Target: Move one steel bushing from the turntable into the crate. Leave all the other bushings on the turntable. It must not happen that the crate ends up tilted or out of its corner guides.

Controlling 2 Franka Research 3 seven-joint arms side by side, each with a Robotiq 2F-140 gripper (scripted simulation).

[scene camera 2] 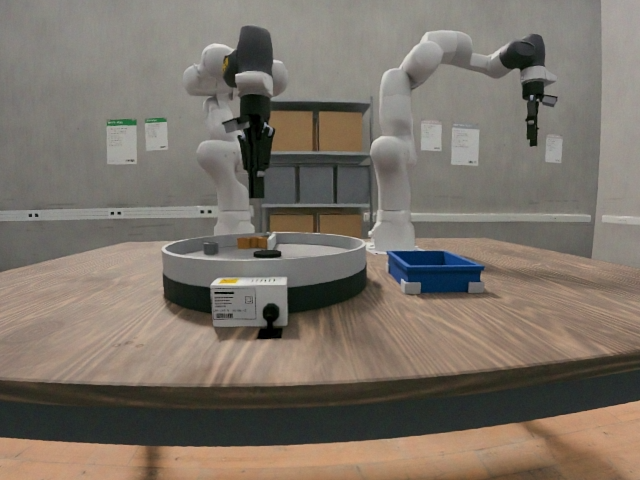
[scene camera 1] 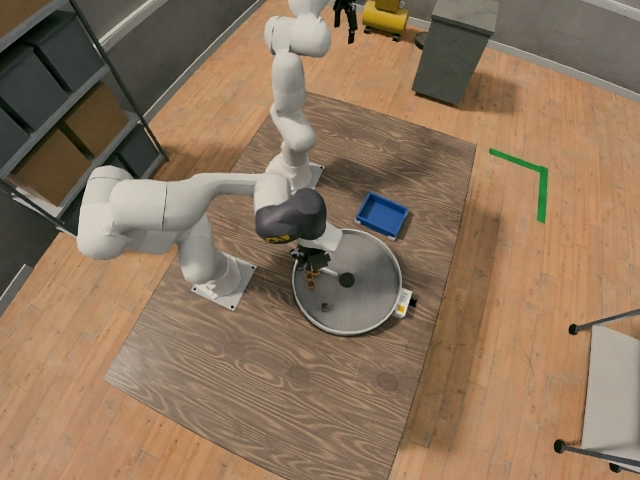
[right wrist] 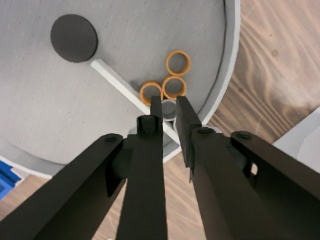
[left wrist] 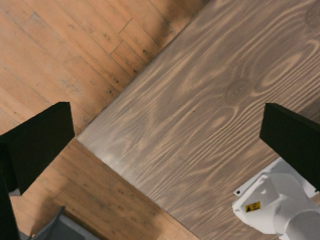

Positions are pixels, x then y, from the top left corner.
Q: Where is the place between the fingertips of my left gripper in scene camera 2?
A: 532, 142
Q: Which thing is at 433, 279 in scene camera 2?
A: A blue crate.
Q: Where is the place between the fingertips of my right gripper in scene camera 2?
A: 256, 198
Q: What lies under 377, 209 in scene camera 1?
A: A blue crate.
